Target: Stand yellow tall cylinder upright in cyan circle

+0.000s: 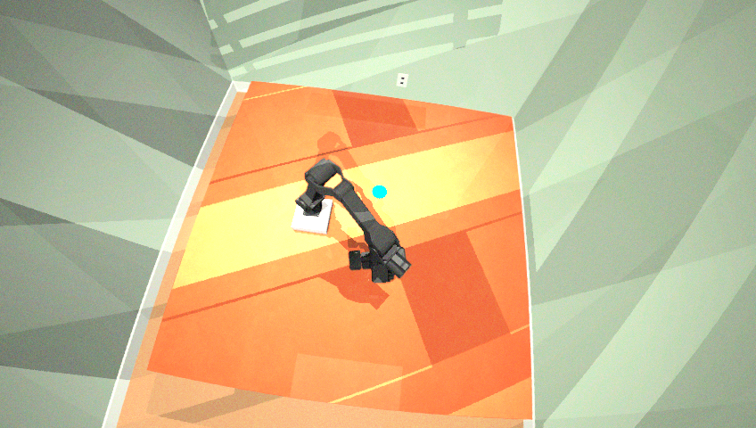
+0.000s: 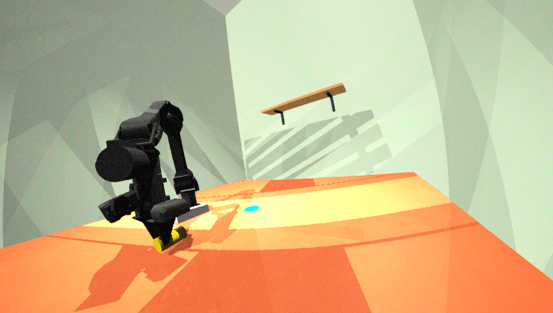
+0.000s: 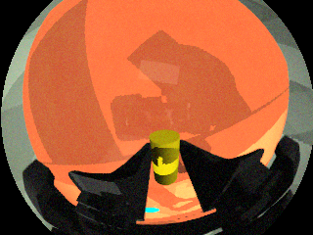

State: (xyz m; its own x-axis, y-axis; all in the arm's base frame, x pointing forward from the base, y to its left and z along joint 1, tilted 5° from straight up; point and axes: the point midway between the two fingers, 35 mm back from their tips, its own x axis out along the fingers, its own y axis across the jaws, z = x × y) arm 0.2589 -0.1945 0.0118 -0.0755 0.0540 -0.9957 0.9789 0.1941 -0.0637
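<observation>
My gripper tip is now 31 cm to the right of the cyan circle, 3 cm above it and 1 cm past it. Also, from my gripper tip: yellow tall cylinder: 2 cm to the left.
</observation>
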